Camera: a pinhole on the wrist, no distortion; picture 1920 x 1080 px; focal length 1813.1 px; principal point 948.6 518.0 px. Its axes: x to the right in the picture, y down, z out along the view. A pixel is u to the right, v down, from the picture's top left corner.
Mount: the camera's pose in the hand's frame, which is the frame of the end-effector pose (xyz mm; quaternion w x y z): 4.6 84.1 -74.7 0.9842 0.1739 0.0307 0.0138
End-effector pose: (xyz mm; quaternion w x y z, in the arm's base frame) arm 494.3 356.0 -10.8 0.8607 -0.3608 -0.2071 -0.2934
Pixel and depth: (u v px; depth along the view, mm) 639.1 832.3 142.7
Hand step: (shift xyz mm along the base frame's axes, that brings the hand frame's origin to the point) 19.8 87.8 10.1
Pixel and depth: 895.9 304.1 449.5
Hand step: -109.9 168.9 287.5
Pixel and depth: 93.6 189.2 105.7
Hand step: -12.7 44.7 -22.1
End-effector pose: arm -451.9 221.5 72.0 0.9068 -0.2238 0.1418 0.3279
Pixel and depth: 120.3 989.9 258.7
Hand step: -86.7 84.1 192.2
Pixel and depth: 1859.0 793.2 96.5
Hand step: 2.0 86.1 -29.1
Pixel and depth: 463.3 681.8 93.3
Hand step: -47.8 41.4 1.9
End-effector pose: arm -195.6 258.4 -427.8 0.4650 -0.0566 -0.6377 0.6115
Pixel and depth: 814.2 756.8 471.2
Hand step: -248.4 -289.1 86.6
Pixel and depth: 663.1 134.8 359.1
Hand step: -87.5 -218.8 122.1
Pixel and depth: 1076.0 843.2 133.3
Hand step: -81.4 -12.8 -29.0
